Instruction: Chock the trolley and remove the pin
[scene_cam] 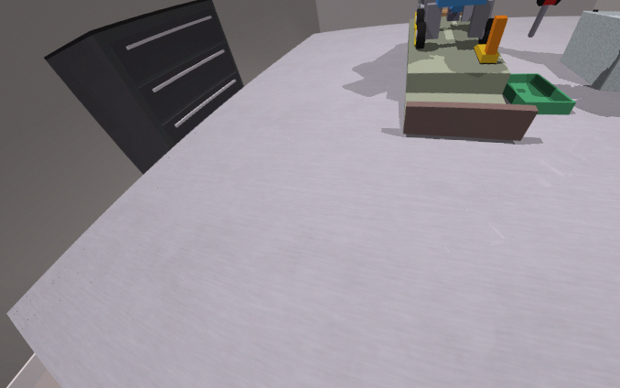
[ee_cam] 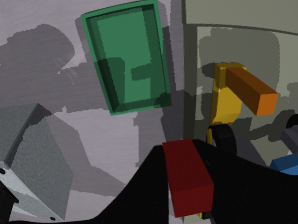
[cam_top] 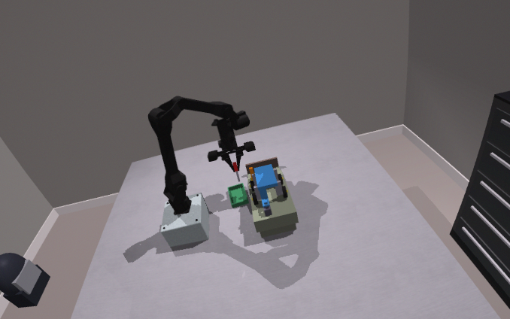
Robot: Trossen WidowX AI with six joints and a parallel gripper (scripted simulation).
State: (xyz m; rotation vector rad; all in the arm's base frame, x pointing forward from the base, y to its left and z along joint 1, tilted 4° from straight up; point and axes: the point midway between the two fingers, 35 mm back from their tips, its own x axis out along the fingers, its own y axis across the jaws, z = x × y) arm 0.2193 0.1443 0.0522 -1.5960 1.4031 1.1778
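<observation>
My gripper tip is now right at the red-headed stop pin. From my gripper tip the other things lie so: ramp (120 mm ahead, 90 mm to the right, 90 mm below); trolley (120 mm ahead, 90 mm to the right, 30 mm below); green tray (140 mm below, 30 mm behind).
</observation>
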